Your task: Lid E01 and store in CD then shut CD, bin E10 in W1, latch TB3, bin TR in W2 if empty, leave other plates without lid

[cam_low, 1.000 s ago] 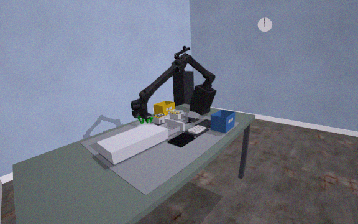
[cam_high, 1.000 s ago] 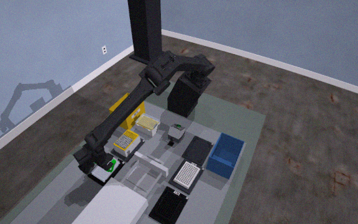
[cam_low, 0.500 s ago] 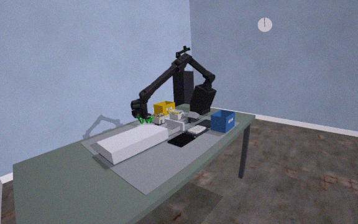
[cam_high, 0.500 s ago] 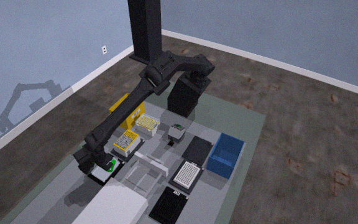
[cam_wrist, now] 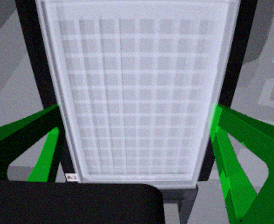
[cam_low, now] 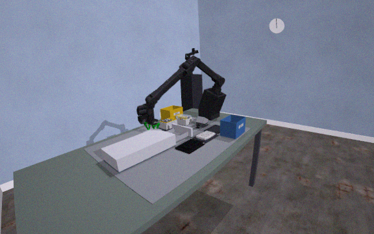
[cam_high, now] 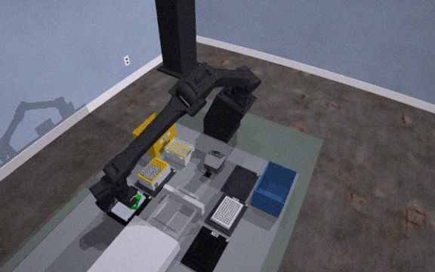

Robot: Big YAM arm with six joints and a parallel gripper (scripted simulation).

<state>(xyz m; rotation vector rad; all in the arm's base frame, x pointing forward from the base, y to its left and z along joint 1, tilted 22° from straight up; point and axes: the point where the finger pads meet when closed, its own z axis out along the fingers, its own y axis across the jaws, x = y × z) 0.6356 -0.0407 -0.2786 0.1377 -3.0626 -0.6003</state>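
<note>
Right now my hand is right at the plate lid. From my hand the other things lie so: black nest: 30 mm below; tip rack TR: 180 mm behind, 20 mm above, 10 mm to the right; clear plate: 10 mm below.
</note>
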